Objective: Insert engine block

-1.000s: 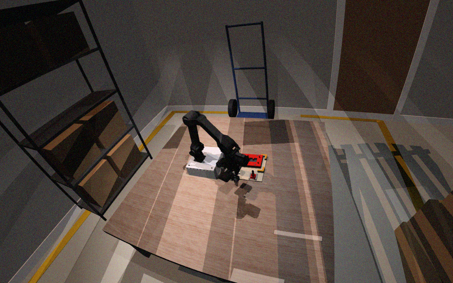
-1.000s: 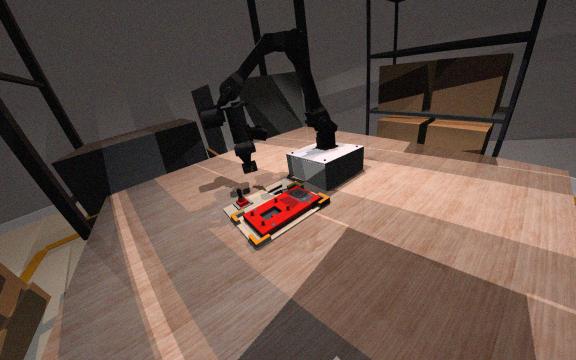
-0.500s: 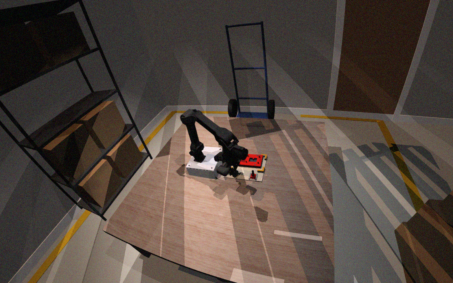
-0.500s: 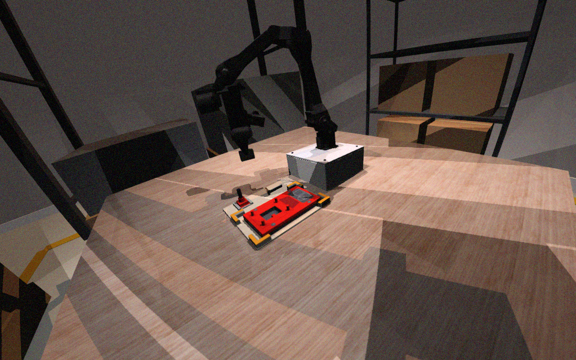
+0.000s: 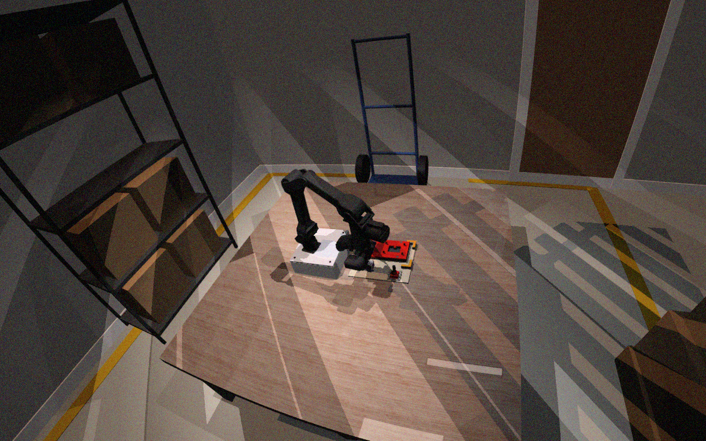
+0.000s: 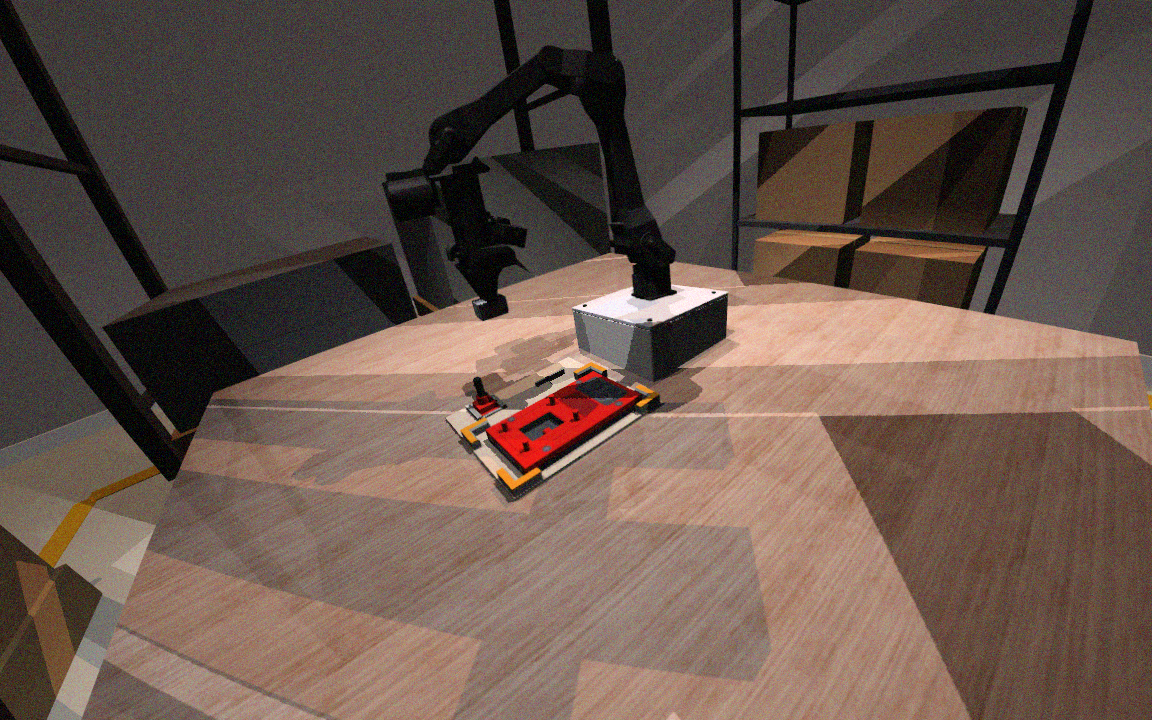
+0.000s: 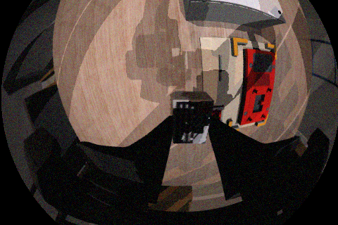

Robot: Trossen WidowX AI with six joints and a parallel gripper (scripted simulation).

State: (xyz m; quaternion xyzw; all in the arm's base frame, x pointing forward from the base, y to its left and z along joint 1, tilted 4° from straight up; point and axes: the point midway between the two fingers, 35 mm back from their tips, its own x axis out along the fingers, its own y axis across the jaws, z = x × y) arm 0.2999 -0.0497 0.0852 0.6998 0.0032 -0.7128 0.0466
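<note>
Now: gripper tip 70 mm short of the dark post, 90 mm to the right of it and 110 mm above it. From my gripper tip the other things lie so: grey engine block 10 mm below.
</note>
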